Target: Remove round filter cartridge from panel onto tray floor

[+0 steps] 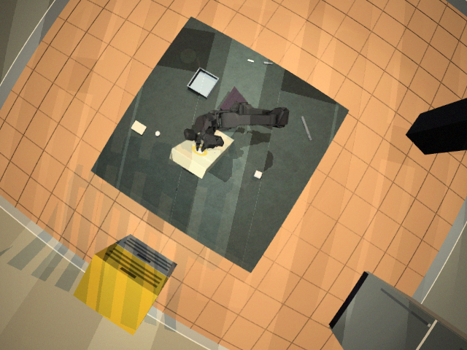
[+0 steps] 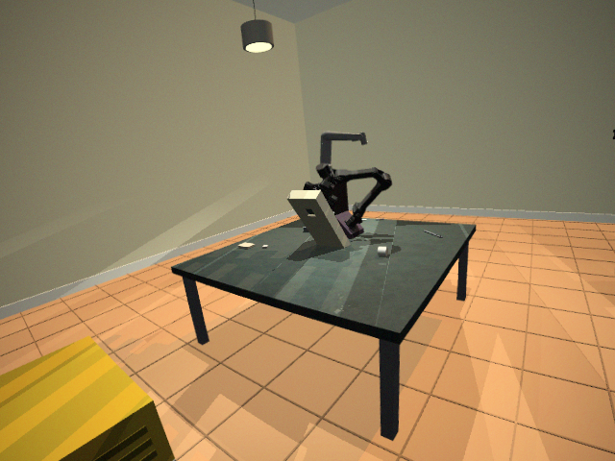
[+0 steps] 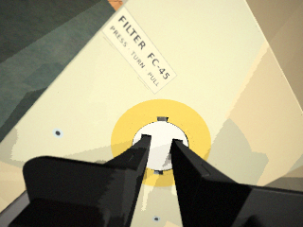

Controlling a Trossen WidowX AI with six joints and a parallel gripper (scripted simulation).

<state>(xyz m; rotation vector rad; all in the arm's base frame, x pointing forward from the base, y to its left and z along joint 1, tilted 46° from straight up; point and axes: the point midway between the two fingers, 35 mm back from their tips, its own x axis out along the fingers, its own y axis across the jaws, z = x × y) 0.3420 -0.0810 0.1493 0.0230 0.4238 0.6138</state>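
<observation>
Now: gripper tip 1 cm short of the round grey filter cartridge and 1 cm above it. The rest, counted from my gripper tip: cream block: 14 cm ahead, 48 cm to the right, 25 cm below; then service panel: 4 cm behind, 1 cm to the right, 8 cm below; then pale blue tray: 36 cm behind, 34 cm to the right, 25 cm below.
</observation>
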